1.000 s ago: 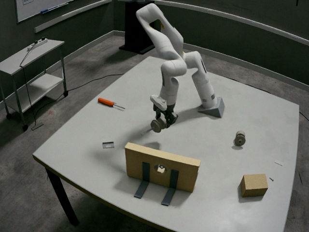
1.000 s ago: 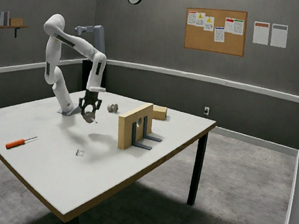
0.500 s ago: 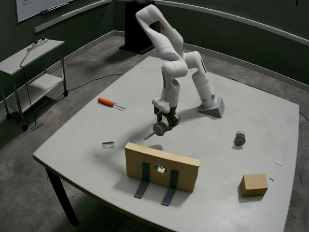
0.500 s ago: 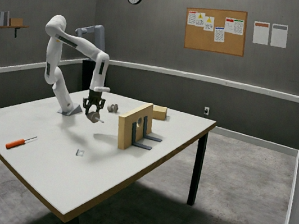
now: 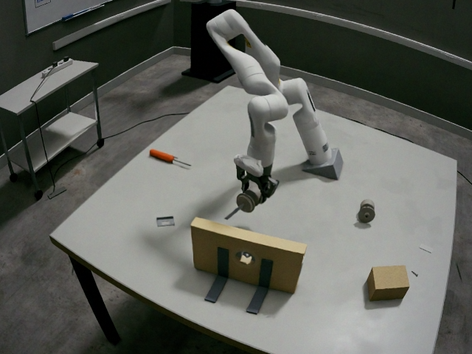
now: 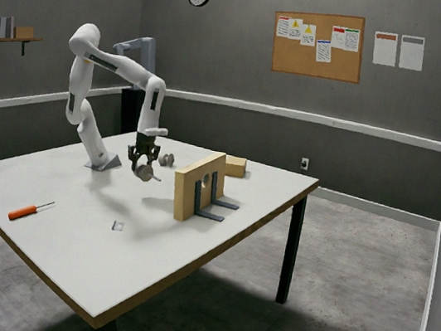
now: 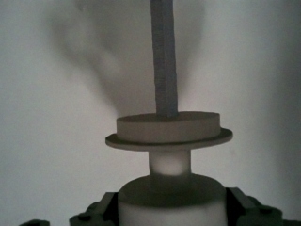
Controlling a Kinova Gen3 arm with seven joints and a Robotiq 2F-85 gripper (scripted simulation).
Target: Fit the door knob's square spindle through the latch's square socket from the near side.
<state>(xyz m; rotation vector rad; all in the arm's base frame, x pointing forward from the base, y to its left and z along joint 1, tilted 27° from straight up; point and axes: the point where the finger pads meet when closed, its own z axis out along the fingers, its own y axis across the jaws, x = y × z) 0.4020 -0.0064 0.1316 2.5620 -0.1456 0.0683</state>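
Now: the board 220 mm ahead of my hand, 110 mm to the left of it and 20 mm below it. Also, from my hand: wooden block (60 mm ahead, 510 mm to the left, 80 mm below).
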